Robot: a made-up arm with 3 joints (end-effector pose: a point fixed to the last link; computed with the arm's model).
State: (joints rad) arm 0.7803 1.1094 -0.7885
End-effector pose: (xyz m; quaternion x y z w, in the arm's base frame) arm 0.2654 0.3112 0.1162 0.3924 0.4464 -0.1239 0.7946
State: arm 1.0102 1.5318 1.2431
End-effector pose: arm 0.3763 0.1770 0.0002 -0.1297 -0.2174 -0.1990 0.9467
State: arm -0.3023 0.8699 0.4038
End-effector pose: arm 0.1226 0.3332 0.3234 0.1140 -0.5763 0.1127 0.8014
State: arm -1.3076 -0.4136 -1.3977
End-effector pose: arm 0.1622 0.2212 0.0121 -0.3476 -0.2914 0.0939 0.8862
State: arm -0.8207 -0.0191 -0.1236
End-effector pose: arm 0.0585 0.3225 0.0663 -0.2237 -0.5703 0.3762 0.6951
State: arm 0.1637 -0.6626 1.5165
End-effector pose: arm -0.1137 0.2031 -0.0562 0.0386 -0.7276 0.6587 0.1877
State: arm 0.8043 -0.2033 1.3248
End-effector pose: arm -0.1016 0.3086 0.0906 0.1565 -0.5719 0.5000 0.6312
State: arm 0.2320 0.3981 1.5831
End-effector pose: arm 0.0730 0.3615 0.1830 -0.0459 -0.8152 0.2636 0.5136
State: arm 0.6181 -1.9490 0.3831
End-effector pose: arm -0.0749 -0.1733 -0.1313 -0.0981 -0.2111 0.9675 0.0985
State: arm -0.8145 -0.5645 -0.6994
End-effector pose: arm 0.1170 0.1917 -0.0631 -0.4380 -0.3303 0.3429 0.7626
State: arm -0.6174 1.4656 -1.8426
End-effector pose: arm 0.0641 0.2361 0.4829 0.5973 0.3368 0.2306 0.6904
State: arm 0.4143 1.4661 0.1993
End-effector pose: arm 0.3629 0.2169 0.2186 0.2635 -0.1107 -0.2168 0.9334
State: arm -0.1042 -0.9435 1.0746
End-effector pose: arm -0.0406 0.1206 -0.1302 -0.1395 -0.5983 0.7692 0.1760
